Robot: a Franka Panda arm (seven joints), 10 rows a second.
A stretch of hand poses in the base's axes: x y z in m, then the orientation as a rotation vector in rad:
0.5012, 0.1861, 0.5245, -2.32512, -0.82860, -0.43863
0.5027, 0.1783, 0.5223, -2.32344, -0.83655, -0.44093
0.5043, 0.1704, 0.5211, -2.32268, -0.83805, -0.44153
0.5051, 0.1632, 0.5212, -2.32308, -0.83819, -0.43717
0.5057, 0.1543, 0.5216, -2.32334, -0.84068, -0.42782
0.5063, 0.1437, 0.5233, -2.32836, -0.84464, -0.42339
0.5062, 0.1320, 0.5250, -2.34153, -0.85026, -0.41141
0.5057, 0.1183, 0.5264, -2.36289, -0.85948, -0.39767
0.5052, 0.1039, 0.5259, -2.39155, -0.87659, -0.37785
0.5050, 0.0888, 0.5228, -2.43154, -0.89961, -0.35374
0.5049, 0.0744, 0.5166, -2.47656, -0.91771, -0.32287
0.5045, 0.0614, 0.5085, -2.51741, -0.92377, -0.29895
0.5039, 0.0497, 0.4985, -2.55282, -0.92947, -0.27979
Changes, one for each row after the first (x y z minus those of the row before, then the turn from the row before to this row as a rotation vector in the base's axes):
0.0015, -0.0078, -0.0022, -0.00111, -0.00400, 0.00497
0.0016, -0.0079, -0.0012, 0.00020, -0.00083, 0.00105
0.0008, -0.0072, 0.0001, -0.00092, 0.00301, 0.00107
0.0006, -0.0089, 0.0004, -0.00224, 0.00582, 0.00388
0.0006, -0.0106, 0.0017, -0.00644, 0.00129, 0.00179
-0.0001, -0.0117, 0.0017, -0.01525, 0.00513, 0.00179
-0.0005, -0.0137, 0.0014, -0.02410, 0.00412, 0.00149
-0.0005, -0.0144, -0.0005, -0.03427, 0.00481, 0.00518
-0.0002, -0.0151, -0.0031, -0.04715, 0.00403, 0.00563
-0.0001, -0.0144, -0.0062, -0.05099, 0.00879, 0.00196
-0.0004, -0.0130, -0.0081, -0.04214, 0.00740, -0.00557
-0.0006, -0.0117, -0.0100, -0.03653, 0.00484, -0.00482

